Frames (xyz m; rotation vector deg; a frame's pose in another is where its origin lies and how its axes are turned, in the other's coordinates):
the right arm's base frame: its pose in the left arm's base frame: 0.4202 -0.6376 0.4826 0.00 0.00 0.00
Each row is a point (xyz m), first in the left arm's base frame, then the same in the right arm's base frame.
Working: the left arm's base frame: its pose in the right arm's base frame: -0.4202 0.6376 -0.4826 0.00 0.00 0.00

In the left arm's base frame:
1: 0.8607 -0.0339 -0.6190
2: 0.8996 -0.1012 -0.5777
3: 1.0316 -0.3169 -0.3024
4: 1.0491 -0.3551 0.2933
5: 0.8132 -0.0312 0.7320
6: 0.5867 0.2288 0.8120
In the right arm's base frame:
1: 0.4405 0.6037 -1.1016
2: 0.4794 0.5364 -1.0603
3: 0.6114 0.3207 -0.7850
4: 0.6289 0.2825 -0.1893
5: 0.3930 0.6064 0.2494
6: 0.1665 0.8664 0.3294

